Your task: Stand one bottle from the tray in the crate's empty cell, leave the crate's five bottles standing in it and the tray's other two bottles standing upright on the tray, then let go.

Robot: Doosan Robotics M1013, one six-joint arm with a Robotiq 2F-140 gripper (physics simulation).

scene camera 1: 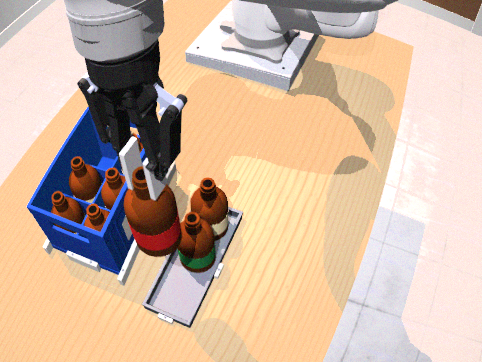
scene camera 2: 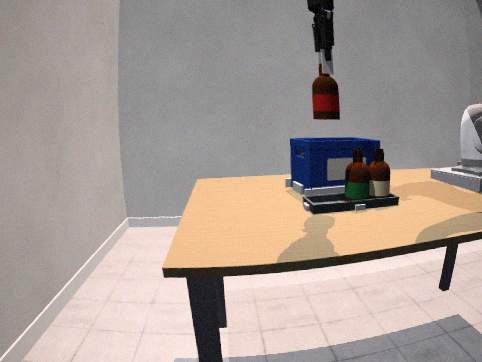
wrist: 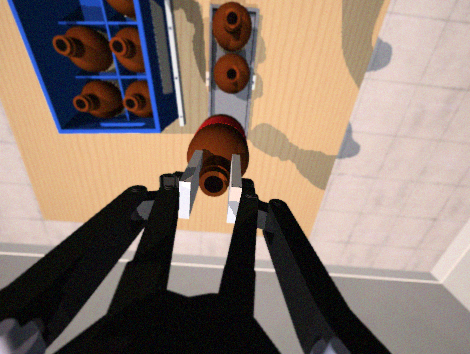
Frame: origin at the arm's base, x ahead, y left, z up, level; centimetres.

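Seen in the pictures: gripper, fingertip midpoint: [scene camera 1: 147, 185] [scene camera 2: 325, 74] [wrist: 216, 166]; arm's base, link origin: [scene camera 1: 261, 39] [scene camera 2: 478, 171].
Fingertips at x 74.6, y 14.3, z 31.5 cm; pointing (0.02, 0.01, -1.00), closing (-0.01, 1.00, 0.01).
Pixels of each thing's top centre, then the offset from my fingertips to it. "spot": a spot on its surface instead. Level surfaces: height alone.
- brown bottle with the red label, top centre: [wrist: 213, 184] [scene camera 1: 141, 174] [scene camera 2: 323, 64] dx +0.5, dy +0.0, dz +3.0 cm
- tray, top centre: [scene camera 1: 193, 257] [wrist: 230, 81] [scene camera 2: 352, 196] dx -7.2, dy +0.3, dz -34.1 cm
- green-label bottle, top centre: [scene camera 1: 192, 218] [wrist: 231, 74] [scene camera 2: 357, 149] dx -8.6, dy +0.4, dz -20.7 cm
- cream-label bottle, top centre: [scene camera 1: 207, 183] [wrist: 232, 18] [scene camera 2: 379, 148] dx -16.3, dy -0.5, dz -20.7 cm
- blue crate, top centre: [scene camera 1: 92, 163] [wrist: 85, 45] [scene camera 2: 334, 139] dx -9.4, dy -22.6, dz -19.2 cm
- white strip, surface spot: [scene camera 1: 129, 262] spot: dx +0.1, dy -10.7, dz -33.9 cm
- wooden table, surface height: dz -36.7 cm
My gripper [scene camera 1: 143, 175] [scene camera 2: 325, 64] [wrist: 216, 166] is shut on the neck of the brown bottle with the red label [scene camera 1: 152, 215] [scene camera 2: 326, 102] [wrist: 218, 145]. The bottle hangs upright, well above the tray [scene camera 1: 175, 295] [scene camera 2: 350, 204] [wrist: 230, 102] and higher than the crate's rim. The green-label bottle [scene camera 1: 196, 245] [scene camera 2: 357, 180] [wrist: 231, 73] and the cream-label bottle [scene camera 1: 209, 202] [scene camera 2: 380, 172] [wrist: 231, 25] stand upright on the tray. The blue crate [scene camera 1: 102, 247] [scene camera 2: 310, 165] holds several standing bottles; its empty cell shows at the top left of the wrist view.
A white strip [scene camera 1: 129, 262] [wrist: 175, 65] runs along the crate's tray side, between crate and tray. The robot's base plate [scene camera 1: 240, 67] [scene camera 2: 455, 177] stands on the wooden table [scene camera 1: 280, 225] [scene camera 2: 240, 225] [wrist: 300, 65], beyond the crate and tray in the first scene view.
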